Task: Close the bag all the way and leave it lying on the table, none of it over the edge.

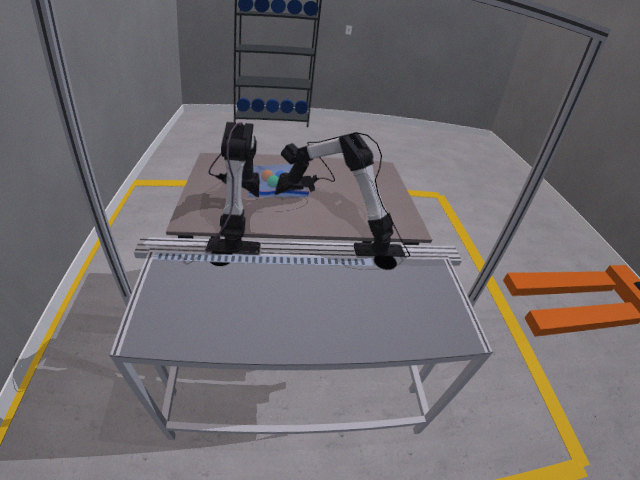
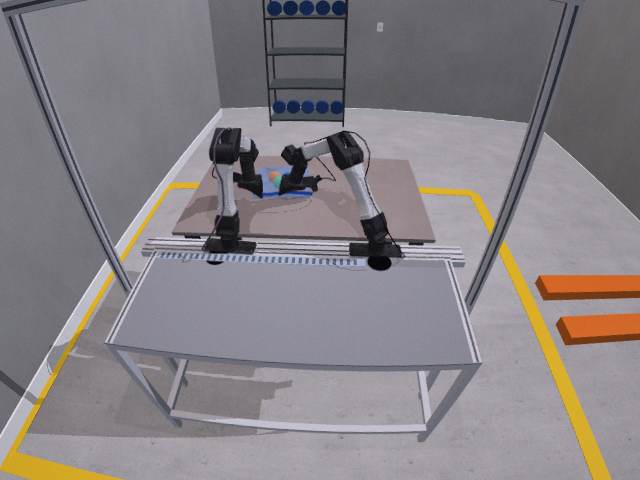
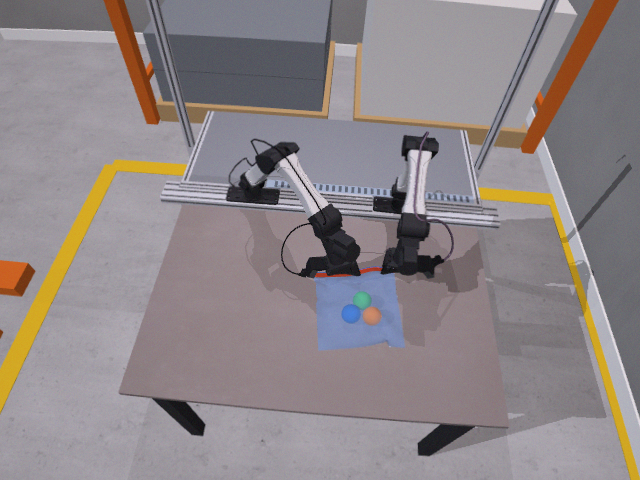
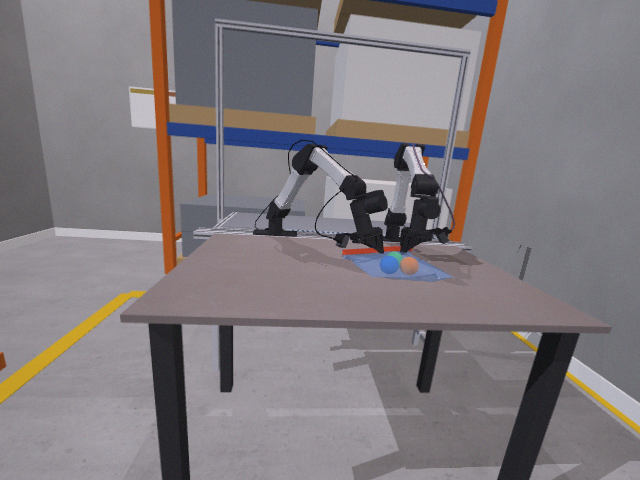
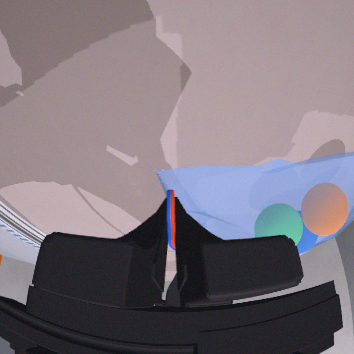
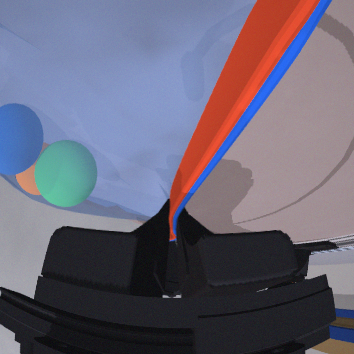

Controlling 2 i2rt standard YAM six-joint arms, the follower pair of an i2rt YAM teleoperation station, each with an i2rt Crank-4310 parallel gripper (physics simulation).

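A translucent blue bag [image 3: 336, 333] [image 5: 225, 187] [image 6: 125, 100] lies on the brown table [image 3: 232, 351], inside its edges. A green ball [image 3: 362, 300], a blue ball [image 3: 351, 313] and an orange ball [image 3: 371, 315] show through it. A red strip [image 6: 225, 100] and a blue strip [image 6: 252, 107] run along its mouth, side by side. My left gripper [image 5: 171, 199] [image 3: 383, 270] is shut on the mouth near one corner. My right gripper [image 6: 173, 201] [image 3: 357, 273] is shut on the mouth nearer the middle. Whether the strips are joined inside the fingers is hidden.
The two grippers are close together over the bag's mouth. The arms' aluminium mounting rail [image 3: 336, 206] runs along the table side nearest the bases, beside a grey bench [image 1: 299, 310]. The bag's mouth faces the rail. Arm cables loop outward beside both wrists.
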